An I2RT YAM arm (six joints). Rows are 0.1 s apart.
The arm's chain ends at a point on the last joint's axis. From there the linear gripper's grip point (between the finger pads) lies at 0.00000 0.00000 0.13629 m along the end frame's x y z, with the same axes.
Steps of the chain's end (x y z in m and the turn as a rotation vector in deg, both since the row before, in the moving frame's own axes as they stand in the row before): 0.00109, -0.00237, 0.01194, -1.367, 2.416, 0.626; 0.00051, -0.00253, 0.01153, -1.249, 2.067, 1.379; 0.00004, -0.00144, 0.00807, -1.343, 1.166, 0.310; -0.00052, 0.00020, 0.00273, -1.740, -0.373, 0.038; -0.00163, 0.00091, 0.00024, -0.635, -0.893, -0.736
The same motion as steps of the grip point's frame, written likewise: 0.00682, 0.00091, 0.01178, -1.367, 2.416, 0.626; 0.00539, 0.00050, 0.01141, -1.249, 2.067, 1.379; 0.00280, 0.00176, 0.00800, -1.343, 1.166, 0.310; -0.00141, 0.00434, 0.00266, -1.740, -0.373, 0.038; -0.00374, 0.00243, 0.00022, -0.635, -0.893, -0.736
